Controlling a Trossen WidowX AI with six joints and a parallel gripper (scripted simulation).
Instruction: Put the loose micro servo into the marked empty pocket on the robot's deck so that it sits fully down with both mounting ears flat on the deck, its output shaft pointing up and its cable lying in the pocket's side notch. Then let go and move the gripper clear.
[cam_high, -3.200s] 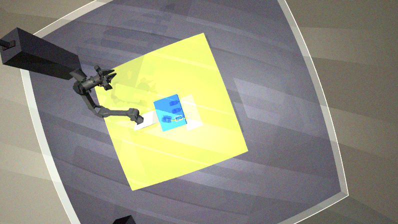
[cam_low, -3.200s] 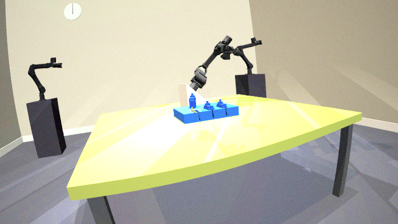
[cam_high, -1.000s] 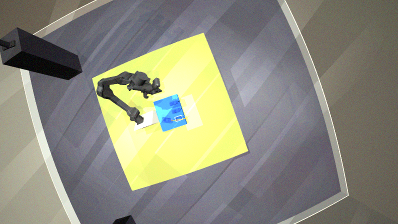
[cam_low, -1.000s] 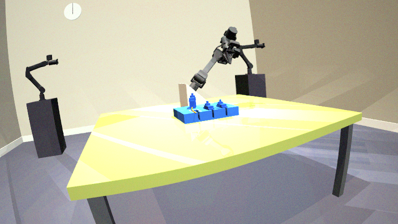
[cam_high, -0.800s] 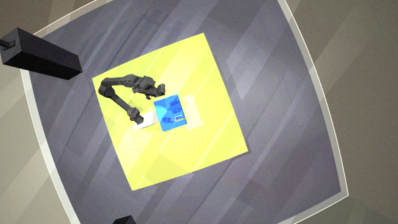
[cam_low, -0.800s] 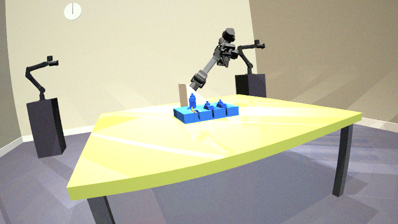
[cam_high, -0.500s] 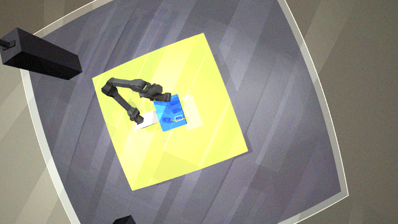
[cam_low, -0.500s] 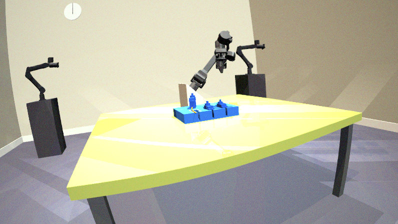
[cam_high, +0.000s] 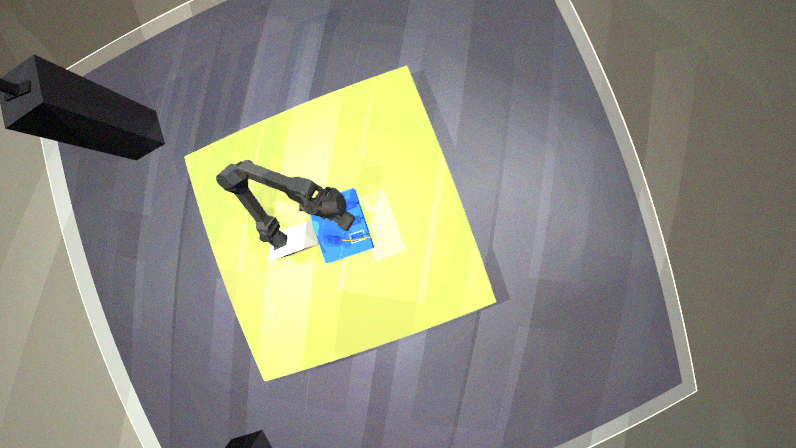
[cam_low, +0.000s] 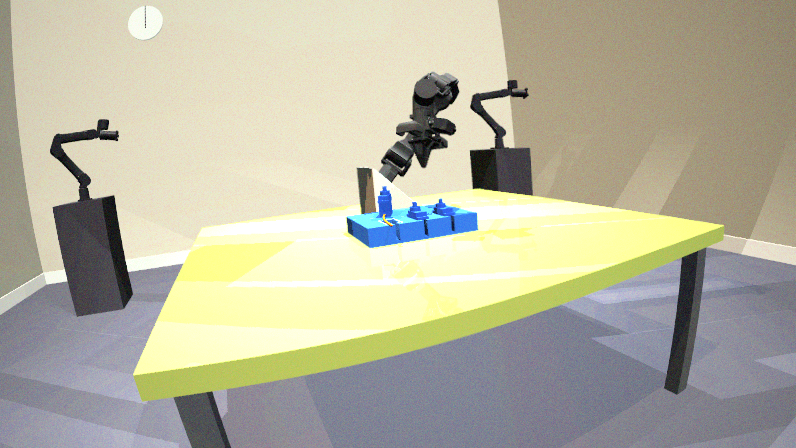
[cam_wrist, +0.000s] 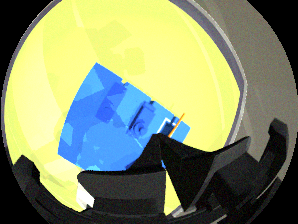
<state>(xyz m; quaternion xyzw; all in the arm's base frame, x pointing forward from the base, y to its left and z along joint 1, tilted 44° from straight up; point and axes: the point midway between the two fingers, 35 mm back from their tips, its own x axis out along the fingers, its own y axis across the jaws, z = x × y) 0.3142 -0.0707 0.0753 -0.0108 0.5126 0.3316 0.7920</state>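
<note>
My gripper tip is now 110 mm past the blue deck, 20 mm to the left of it and 150 mm above it.
</note>
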